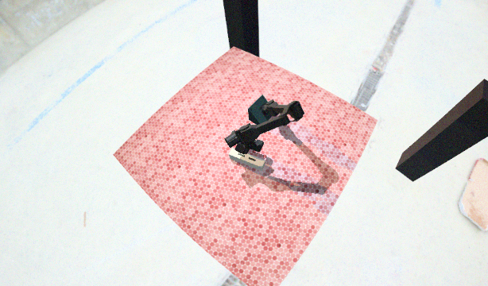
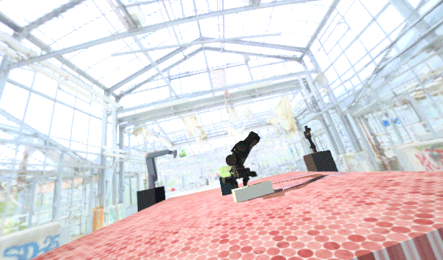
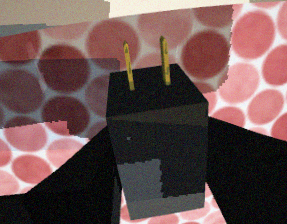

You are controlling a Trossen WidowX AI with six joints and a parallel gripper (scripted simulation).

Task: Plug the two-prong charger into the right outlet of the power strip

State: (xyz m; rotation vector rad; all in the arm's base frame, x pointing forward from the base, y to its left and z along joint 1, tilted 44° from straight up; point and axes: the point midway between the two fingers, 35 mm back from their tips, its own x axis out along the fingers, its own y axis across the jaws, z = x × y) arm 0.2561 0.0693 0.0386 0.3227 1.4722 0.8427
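Now: gripper tip 20 mm short of the black two-prong charger, 10 mm to the right of it and 10 mm below it.
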